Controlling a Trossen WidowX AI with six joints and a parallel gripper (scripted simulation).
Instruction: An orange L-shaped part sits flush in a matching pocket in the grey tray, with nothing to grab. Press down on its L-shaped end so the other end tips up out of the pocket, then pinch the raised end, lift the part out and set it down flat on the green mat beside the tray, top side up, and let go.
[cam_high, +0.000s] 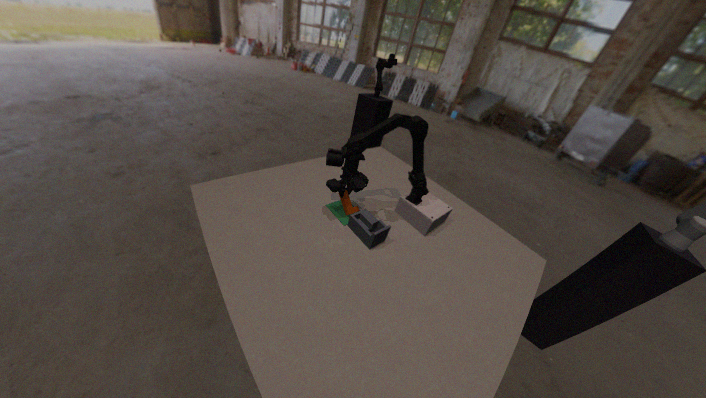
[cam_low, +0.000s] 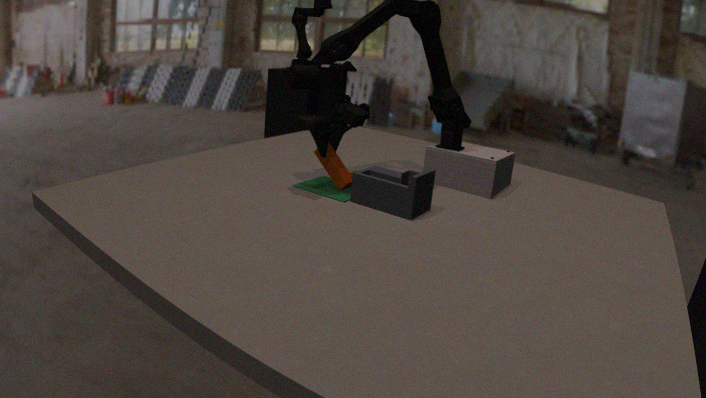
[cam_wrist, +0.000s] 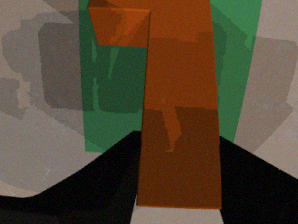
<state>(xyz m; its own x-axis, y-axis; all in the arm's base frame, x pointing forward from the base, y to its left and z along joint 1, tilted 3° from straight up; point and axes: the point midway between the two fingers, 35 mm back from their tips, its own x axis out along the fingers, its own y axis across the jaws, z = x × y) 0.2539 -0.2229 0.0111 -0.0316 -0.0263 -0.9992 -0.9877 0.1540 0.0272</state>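
The orange L-shaped part lies 3 cm to the left of my gripper tip, 3 cm below it and 1 cm behind it. From my gripper tip the other things lie so: green mat: 9 cm below, 2 cm to the left.
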